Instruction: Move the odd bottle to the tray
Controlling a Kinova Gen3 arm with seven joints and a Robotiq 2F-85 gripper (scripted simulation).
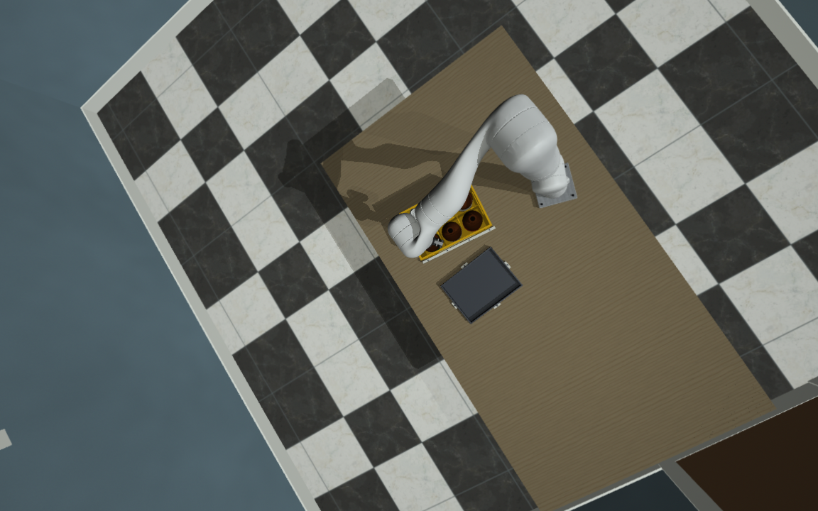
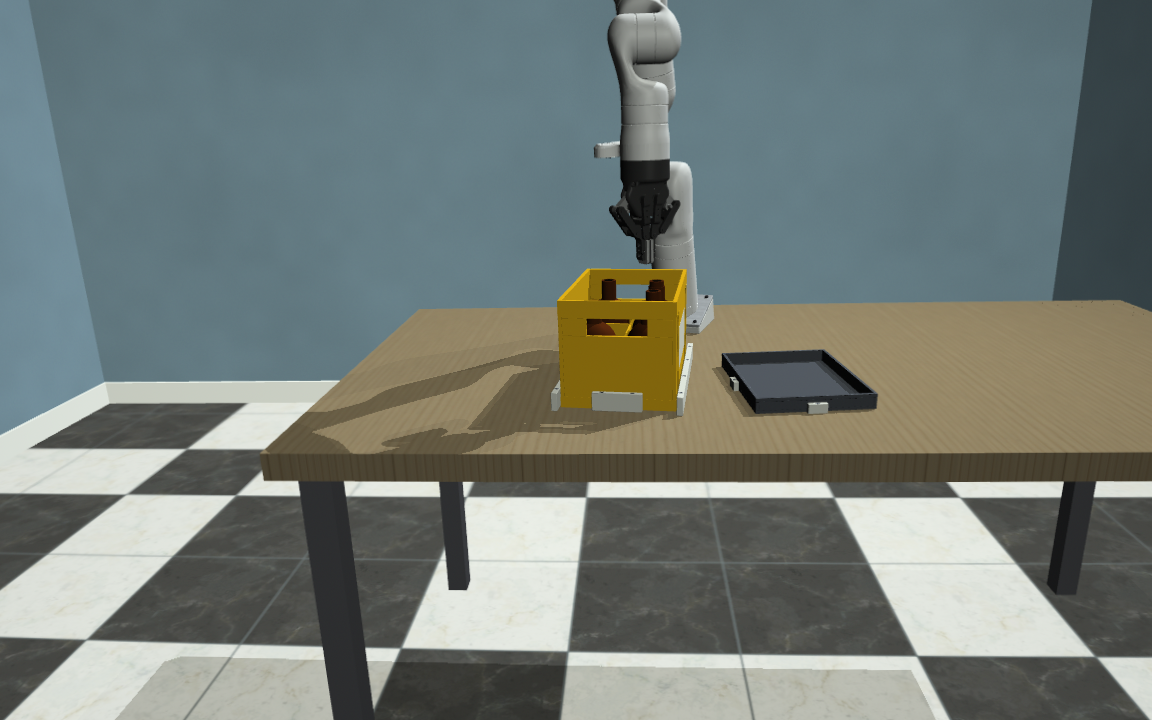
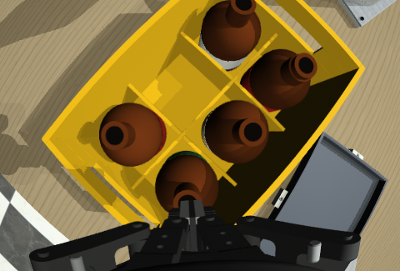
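Right now my hand is 16 cm past the brown bottle, 5 cm to the right of it and 15 cm above it. From my hand the other things lie so: yellow crate: 8 cm behind, 1 cm to the right, 16 cm below; dark tray: 1 cm behind, 25 cm to the left, 23 cm below.
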